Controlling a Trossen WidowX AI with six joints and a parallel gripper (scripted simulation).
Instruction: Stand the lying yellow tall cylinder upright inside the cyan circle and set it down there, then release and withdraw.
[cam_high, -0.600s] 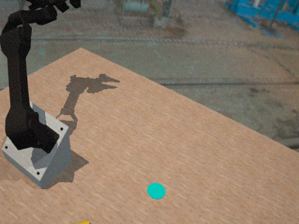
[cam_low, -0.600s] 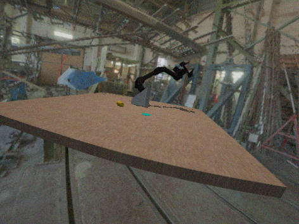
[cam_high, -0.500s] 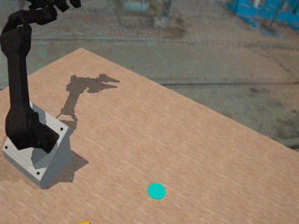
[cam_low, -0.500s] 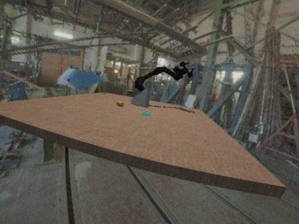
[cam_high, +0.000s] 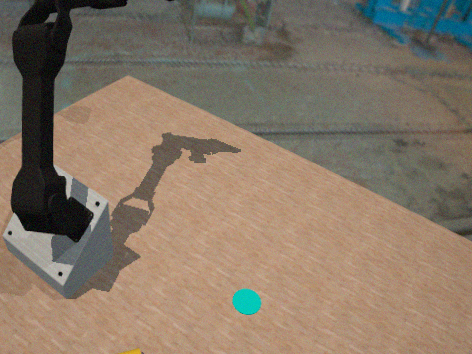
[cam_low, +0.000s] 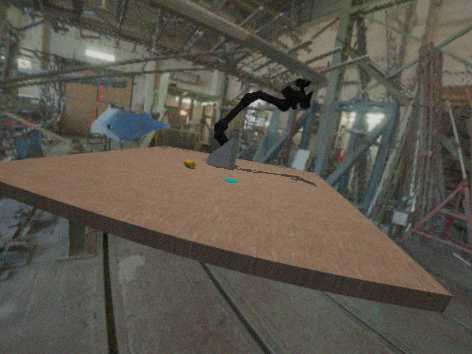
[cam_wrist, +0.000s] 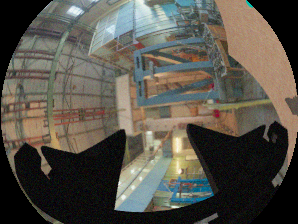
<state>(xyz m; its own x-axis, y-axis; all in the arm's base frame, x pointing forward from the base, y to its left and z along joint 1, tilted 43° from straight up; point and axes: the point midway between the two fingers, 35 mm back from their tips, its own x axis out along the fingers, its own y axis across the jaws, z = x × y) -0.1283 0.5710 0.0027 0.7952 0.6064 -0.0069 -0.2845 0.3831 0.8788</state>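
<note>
Right now the yellow tall cylinder is 31 cm ahead of my gripper tip, 54 cm to the right of it and 53 cm below it. The rest, counted from my gripper tip: cyan circle: 42 cm ahead, 29 cm to the right, 54 cm below.
</note>
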